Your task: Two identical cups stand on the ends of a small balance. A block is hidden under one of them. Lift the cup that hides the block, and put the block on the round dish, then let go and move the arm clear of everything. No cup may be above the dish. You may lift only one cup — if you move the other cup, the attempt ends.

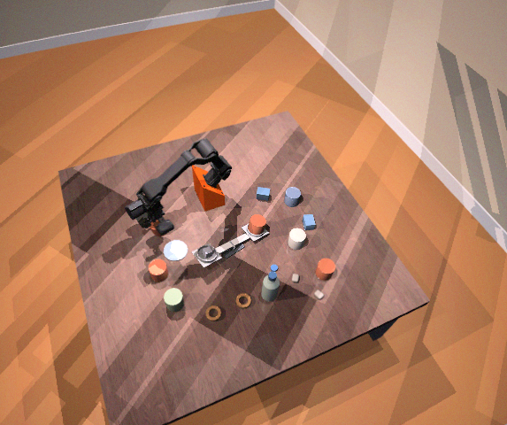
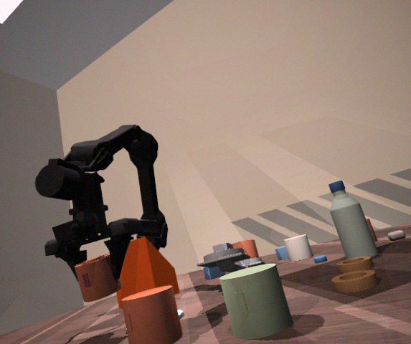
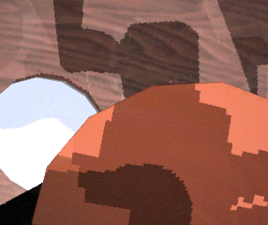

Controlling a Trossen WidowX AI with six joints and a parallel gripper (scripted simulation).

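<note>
My gripper tip is now 190 mm short of the grey block and 140 mm to the right of it. Round my gripper tip: white cylinder: 550 mm to the left, 260 mm ahead, 50 mm below; green cylinder: 310 mm ahead, 60 mm to the right, 50 mm below; pale blue round dish: 90 mm below, 80 mm ahead, 40 mm to the left.
</note>
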